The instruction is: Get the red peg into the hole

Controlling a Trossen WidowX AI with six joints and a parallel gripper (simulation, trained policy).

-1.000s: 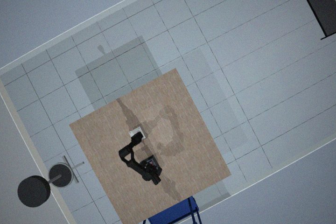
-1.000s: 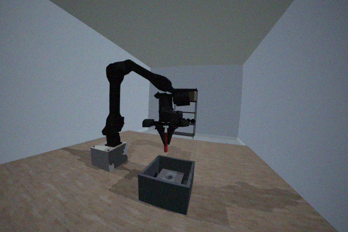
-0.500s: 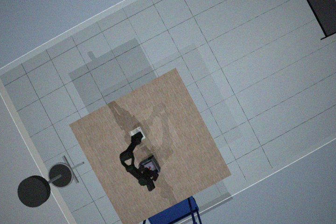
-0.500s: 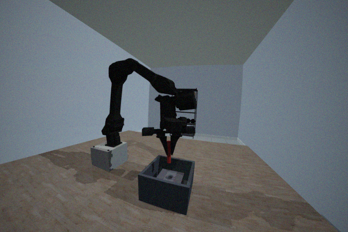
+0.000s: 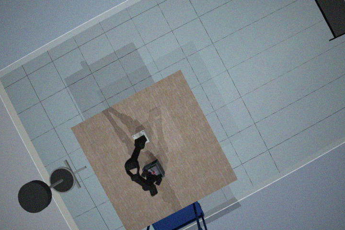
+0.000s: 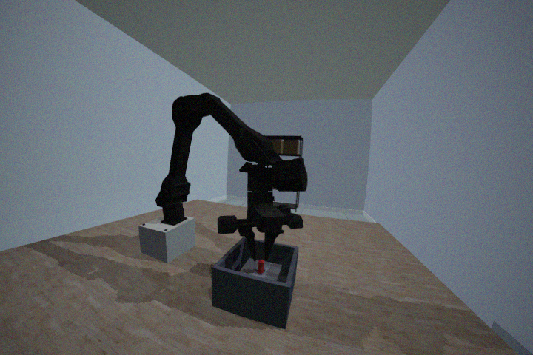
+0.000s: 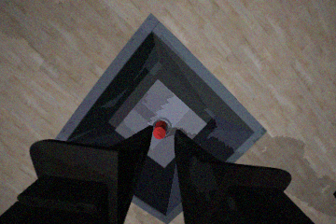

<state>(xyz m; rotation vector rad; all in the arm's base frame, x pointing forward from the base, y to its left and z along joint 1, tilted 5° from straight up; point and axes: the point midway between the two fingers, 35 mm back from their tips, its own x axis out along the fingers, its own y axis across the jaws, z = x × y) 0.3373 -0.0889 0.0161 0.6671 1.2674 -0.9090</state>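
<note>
The red peg lies 5 cm below my gripper tip and 1 cm to the left of it. Also, from my gripper tip: dark grey box (7 cm below, 1 cm to the left).
</note>
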